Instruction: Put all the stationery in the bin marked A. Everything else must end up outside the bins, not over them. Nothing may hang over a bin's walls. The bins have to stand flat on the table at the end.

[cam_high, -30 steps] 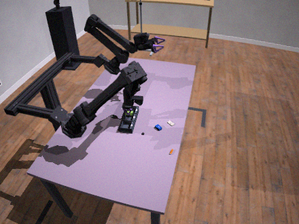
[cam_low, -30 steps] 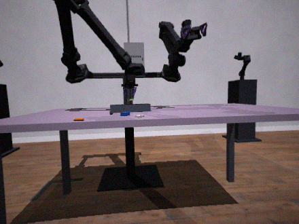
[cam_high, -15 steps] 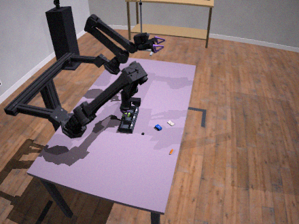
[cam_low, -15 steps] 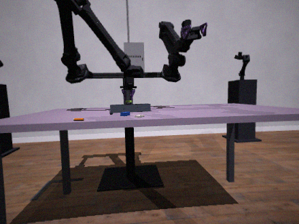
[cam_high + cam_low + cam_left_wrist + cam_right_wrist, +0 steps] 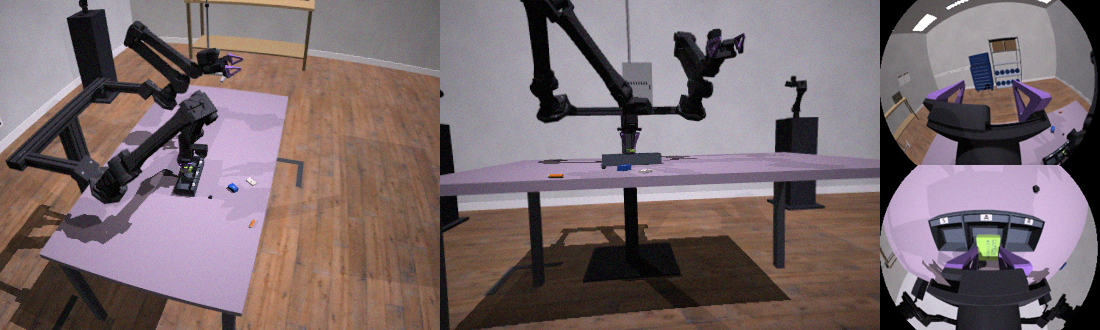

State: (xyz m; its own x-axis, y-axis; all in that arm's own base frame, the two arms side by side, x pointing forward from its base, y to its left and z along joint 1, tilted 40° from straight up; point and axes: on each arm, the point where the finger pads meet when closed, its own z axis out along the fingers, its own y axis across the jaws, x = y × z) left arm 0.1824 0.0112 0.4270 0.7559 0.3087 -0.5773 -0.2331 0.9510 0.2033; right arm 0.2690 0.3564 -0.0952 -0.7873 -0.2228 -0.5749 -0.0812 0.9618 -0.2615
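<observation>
Right now my right hand is 20 mm short of the dark bin, 10 mm to the right of it and 50 mm above it. Round my right hand: black item 140 mm ahead, 110 mm to the right, 60 mm below; then green item 10 mm below; then blue item 230 mm ahead, 30 mm to the right, 60 mm below.
</observation>
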